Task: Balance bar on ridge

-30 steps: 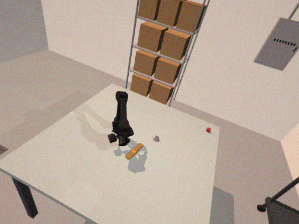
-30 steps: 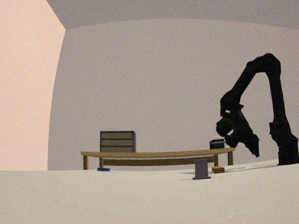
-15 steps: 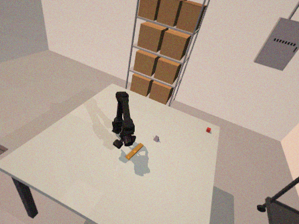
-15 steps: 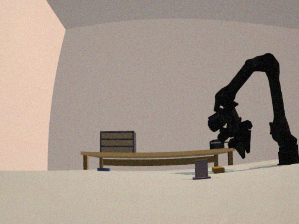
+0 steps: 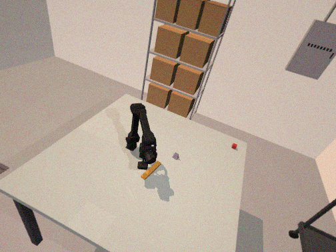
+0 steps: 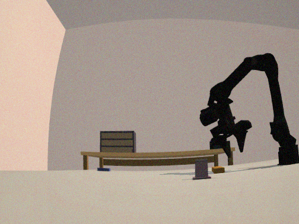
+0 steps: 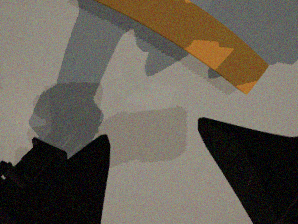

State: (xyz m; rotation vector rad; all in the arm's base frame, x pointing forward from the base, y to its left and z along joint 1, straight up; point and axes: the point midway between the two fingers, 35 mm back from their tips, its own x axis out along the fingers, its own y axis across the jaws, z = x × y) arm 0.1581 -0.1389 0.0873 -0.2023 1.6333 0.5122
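The orange bar lies 8 cm ahead of my gripper tip, 1 cm to the left of it and 5 cm below it. Round my gripper tip: red cube (59 cm ahead, 63 cm to the left, 4 cm below).
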